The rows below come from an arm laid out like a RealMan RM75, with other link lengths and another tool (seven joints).
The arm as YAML. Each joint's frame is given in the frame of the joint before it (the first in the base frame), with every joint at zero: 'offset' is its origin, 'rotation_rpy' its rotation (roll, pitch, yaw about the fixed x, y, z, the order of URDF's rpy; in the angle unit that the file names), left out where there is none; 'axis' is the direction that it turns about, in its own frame. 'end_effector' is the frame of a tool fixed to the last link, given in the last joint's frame.
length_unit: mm
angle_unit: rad
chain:
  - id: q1
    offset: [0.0, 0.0, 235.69]
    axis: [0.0, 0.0, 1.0]
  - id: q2
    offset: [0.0, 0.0, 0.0]
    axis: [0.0, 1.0, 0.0]
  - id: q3
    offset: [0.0, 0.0, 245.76]
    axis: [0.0, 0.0, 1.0]
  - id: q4
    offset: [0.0, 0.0, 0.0]
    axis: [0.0, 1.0, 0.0]
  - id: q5
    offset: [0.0, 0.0, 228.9]
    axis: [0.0, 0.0, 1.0]
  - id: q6
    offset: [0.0, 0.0, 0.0]
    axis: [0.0, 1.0, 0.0]
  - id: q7
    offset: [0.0, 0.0, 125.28]
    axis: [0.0, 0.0, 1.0]
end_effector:
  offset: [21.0, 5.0, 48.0]
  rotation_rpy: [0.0, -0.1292, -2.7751]
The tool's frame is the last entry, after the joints.
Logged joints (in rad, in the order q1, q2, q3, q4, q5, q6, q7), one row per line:
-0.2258, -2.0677, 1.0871, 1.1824, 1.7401, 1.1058, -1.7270
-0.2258, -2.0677, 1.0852, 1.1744, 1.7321, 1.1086, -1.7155
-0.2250, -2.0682, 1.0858, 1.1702, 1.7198, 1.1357, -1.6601
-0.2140, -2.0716, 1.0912, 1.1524, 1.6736, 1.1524, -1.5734
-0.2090, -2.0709, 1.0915, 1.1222, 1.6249, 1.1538, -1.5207
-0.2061, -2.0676, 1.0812, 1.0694, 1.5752, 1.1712, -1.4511
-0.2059, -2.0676, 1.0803, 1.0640, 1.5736, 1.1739, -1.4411
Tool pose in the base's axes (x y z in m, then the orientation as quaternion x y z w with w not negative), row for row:
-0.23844, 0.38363, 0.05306, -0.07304, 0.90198, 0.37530, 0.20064
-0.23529, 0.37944, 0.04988, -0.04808, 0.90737, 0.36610, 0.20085
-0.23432, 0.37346, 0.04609, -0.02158, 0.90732, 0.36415, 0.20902
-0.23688, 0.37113, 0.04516, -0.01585, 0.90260, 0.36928, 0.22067
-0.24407, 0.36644, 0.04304, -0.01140, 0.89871, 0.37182, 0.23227
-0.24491, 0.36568, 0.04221, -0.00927, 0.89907, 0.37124, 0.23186
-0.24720, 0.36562, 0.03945, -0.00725, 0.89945, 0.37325, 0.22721
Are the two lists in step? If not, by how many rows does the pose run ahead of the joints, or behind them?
The pose runs 1 row ahead of the joints: the pose in row i belongs to the joints in row i + 1.
